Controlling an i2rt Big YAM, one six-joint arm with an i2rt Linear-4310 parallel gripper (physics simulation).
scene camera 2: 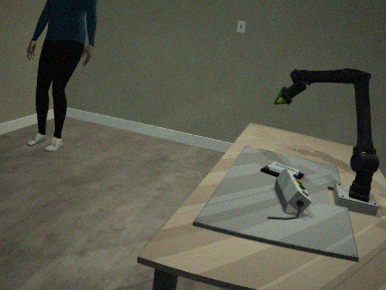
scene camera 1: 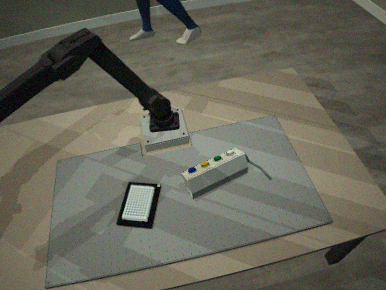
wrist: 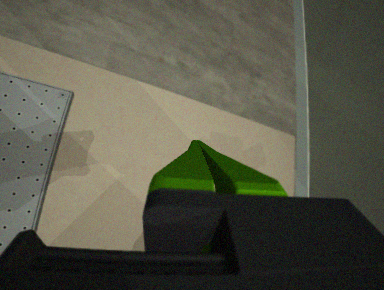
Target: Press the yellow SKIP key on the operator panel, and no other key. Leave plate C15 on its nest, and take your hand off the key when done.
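Pixels of known places: gripper, between the fingertips: (scene camera 2: 274, 103) (wrist: 195, 147); arm's base, origin of its link: (scene camera 2: 358, 195) (scene camera 1: 164, 123).
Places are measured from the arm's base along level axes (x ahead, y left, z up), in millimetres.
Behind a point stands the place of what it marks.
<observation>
The operator panel (scene camera 1: 220, 177) @[x 298, y 192, z 17 mm] (scene camera 2: 291, 192) @[x 257, y 263, z 34 mm], a light wedge-shaped box, stands on the grey mat. Along its top sit a blue key (scene camera 1: 192, 170) @[x 277, y 101, z 45 mm], the yellow key (scene camera 1: 205, 164) @[x 258, y 146, z 45 mm] (scene camera 2: 298, 181) @[x 252, y 155, z 41 mm], a green key (scene camera 1: 217, 158) @[x 235, y 190, z 42 mm] and a white key (scene camera 1: 230, 152) @[x 214, y 238, z 42 mm]. The white plate C15 (scene camera 1: 138, 202) @[x 352, y -91, z -5 mm] lies on its black nest (scene camera 1: 156, 200) @[x 343, y -32, z -18 mm] (scene camera 2: 264, 171) @[x 421, y -44, z -23 mm], left of the panel in the first scene view. My gripper (scene camera 2: 276, 102) @[x 536, y -547, z 193 mm] (wrist: 195, 147) @[x 536, y -547, z 193 mm], with green fingers, is shut and empty. It hangs high above the table, well away from the panel and the plate, and is outside the first scene view.
The arm's base (scene camera 1: 166, 145) @[x 97, y 3, z -26 mm] (scene camera 2: 350, 201) @[x 33, y 86, z -4 mm] stands at the edge of the grey mat (scene camera 1: 270, 205) @[x 398, y 347, z -28 mm] (scene camera 2: 240, 200) @[x 415, y 298, z -29 mm] (wrist: 25, 150) @[x 487, y -358, z -29 mm] on the wooden table (scene camera 1: 300, 110) @[x -40, y 587, z -42 mm] (scene camera 2: 170, 250) @[x 465, y 695, z -42 mm]. A cable (scene camera 1: 260, 169) @[x 253, y 344, z -26 mm] (scene camera 2: 282, 218) @[x 254, y 353, z -24 mm] leaves the panel's end. A person (scene camera 1: 187, 35) (scene camera 2: 60, 75) stands beyond the table.
</observation>
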